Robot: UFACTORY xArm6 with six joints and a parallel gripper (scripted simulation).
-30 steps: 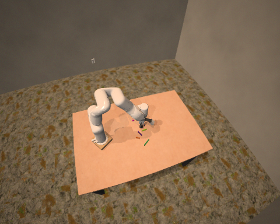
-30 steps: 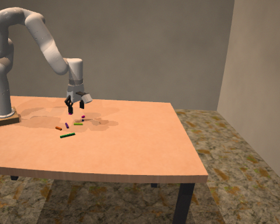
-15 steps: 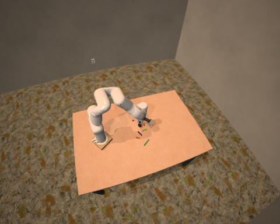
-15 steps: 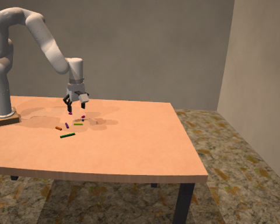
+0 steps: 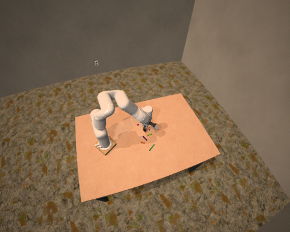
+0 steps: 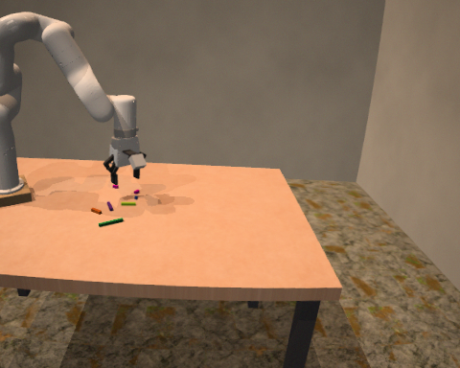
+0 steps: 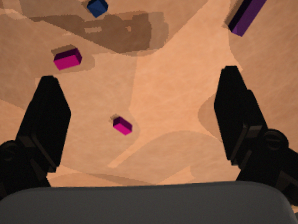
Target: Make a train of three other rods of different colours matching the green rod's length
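My hand is 70 mm above the blue rod and 30 mm short of it. The rest, counted from my hand: orange rod 100 mm to the right, 100 mm behind, 70 mm below; lime rod 70 mm below, 50 mm to the right, 10 mm ahead; purple rod 70 mm to the right, 70 mm below, 60 mm behind.
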